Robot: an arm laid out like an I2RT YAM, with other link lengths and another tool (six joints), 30 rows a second.
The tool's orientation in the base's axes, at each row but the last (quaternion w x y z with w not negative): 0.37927 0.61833 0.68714 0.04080; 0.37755 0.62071 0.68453 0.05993; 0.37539 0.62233 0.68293 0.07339; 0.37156 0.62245 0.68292 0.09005
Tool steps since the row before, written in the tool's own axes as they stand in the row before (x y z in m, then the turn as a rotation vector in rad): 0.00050 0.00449 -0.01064 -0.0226 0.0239 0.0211; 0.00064 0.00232 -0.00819 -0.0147 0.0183 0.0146; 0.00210 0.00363 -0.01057 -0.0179 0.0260 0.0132; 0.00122 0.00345 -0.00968 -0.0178 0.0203 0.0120
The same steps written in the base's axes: -0.00238 0.00588 0.00967 0.0304 -0.0231 0.0082; -0.00294 0.00426 0.00679 0.0225 -0.0147 0.0063; -0.00338 0.00656 0.00865 0.0276 -0.0155 0.0130; -0.00323 0.00513 0.00839 0.0224 -0.0162 0.0104
